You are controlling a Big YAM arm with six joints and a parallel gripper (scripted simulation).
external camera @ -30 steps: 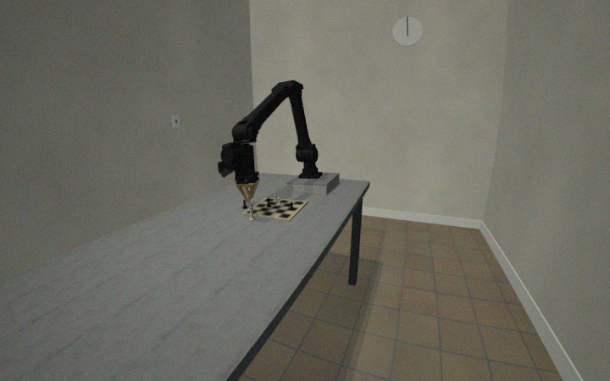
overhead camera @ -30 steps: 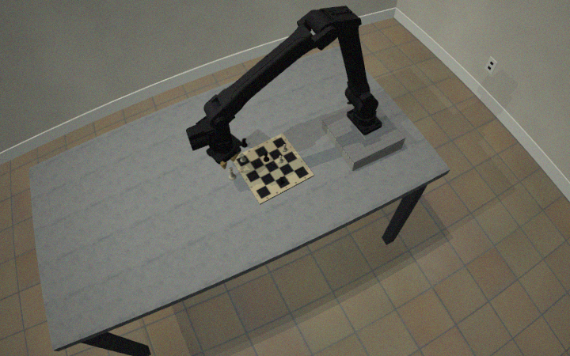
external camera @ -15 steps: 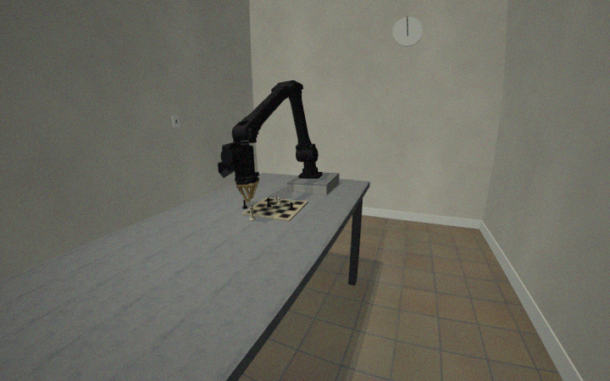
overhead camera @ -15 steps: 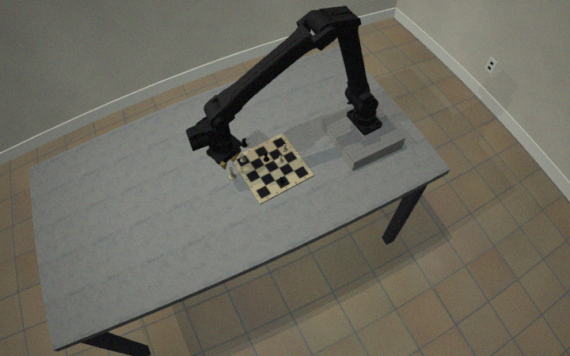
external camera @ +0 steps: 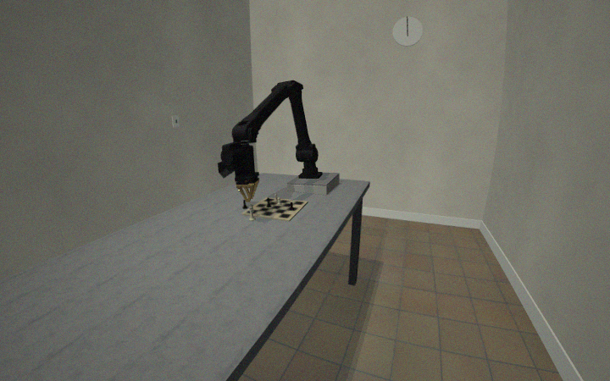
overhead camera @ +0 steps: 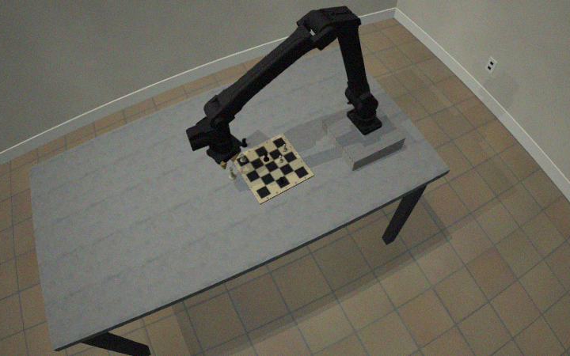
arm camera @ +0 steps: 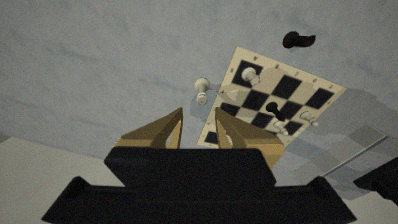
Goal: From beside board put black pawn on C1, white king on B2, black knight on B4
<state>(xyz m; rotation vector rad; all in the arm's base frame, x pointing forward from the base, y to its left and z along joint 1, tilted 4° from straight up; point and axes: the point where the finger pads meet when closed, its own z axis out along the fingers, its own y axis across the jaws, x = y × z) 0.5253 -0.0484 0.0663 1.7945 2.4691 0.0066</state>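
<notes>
Now: hand 60 mm above the white king. Also, from my hand: chessboard 140 mm behind, 30 mm to the left, 90 mm below; then black pawn 140 mm behind, 110 mm to the left, 70 mm below; then black chess piece 140 mm behind, 60 mm below.
</notes>
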